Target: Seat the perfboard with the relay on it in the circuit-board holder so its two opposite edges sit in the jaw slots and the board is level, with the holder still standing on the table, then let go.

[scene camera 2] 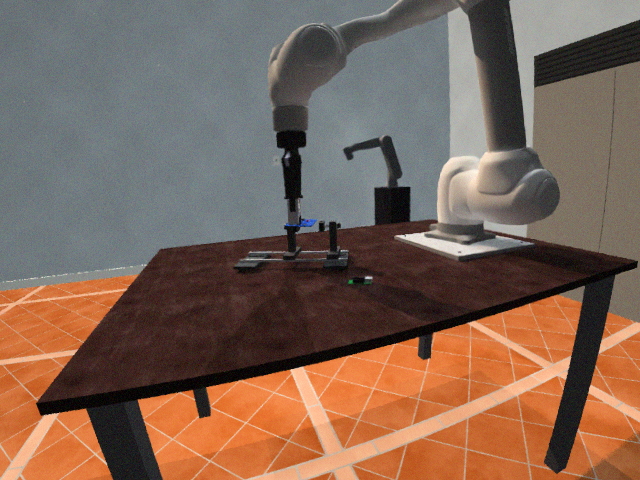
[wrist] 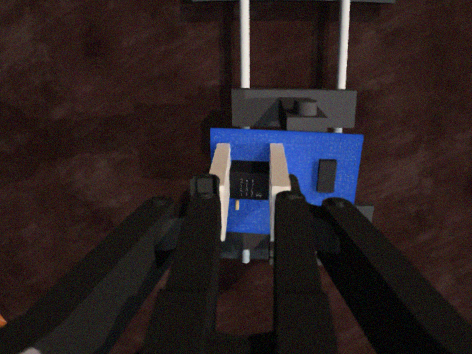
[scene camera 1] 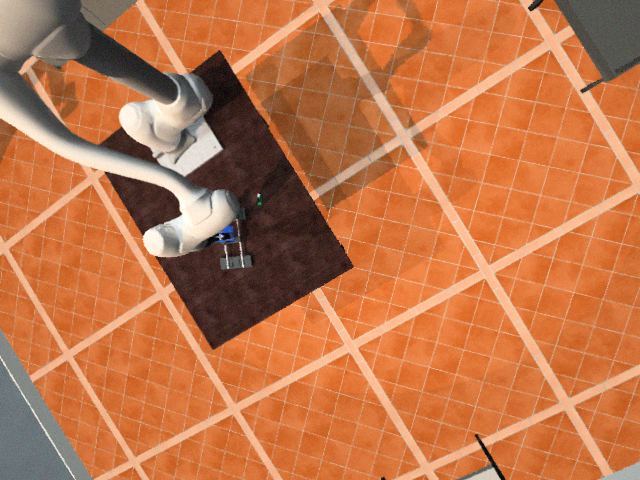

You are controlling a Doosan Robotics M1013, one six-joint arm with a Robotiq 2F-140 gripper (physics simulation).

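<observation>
The blue perfboard carries a black relay. My gripper points down and is shut on the relay, with one pad on each side; the arm hides it in scene camera 1. The dark circuit-board holder stands on the table. The board looks nearly level, at the height of the jaw tops. In the wrist view its upper edge lies close by one jaw and its lower edge close by the other. Whether either edge is in a slot cannot be told.
A small green circuit board lies on the dark table beside the holder. The arm's white base plate is at one end of the table. Another arm stands in the background.
</observation>
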